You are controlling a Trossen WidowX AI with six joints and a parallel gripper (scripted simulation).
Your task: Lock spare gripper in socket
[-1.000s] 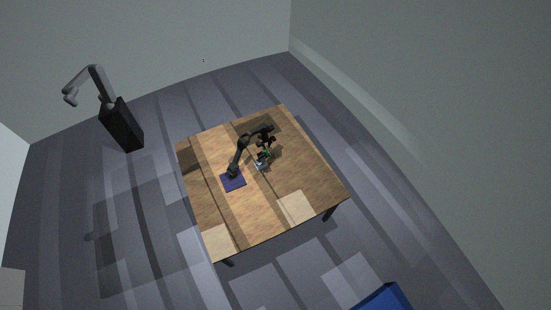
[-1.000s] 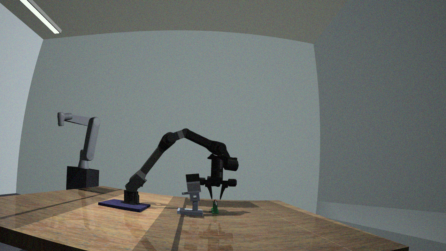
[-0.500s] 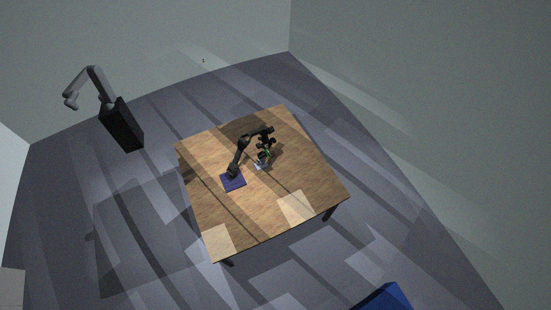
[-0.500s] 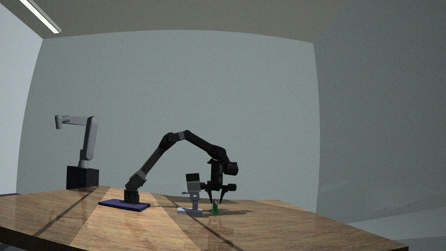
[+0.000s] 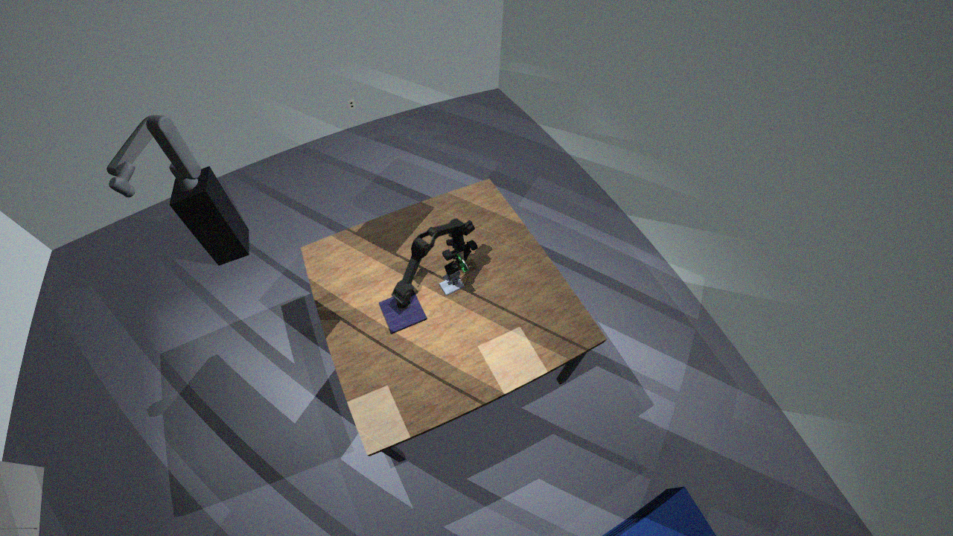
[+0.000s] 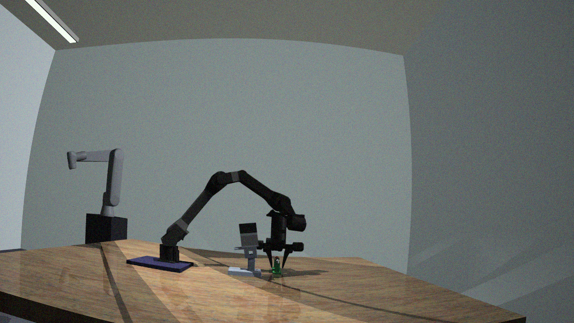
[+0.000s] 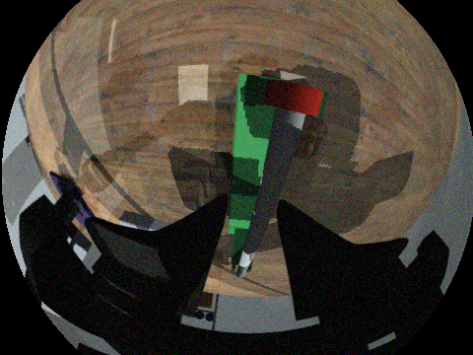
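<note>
My gripper tip is now 10 mm to the right of the green pin cradle and 10 mm below it. Round my gripper tip: grey mount (110 mm to the right, 100 mm behind, 40 mm above); spare gripper (120 mm to the right, 110 mm above, 90 mm behind).
</note>
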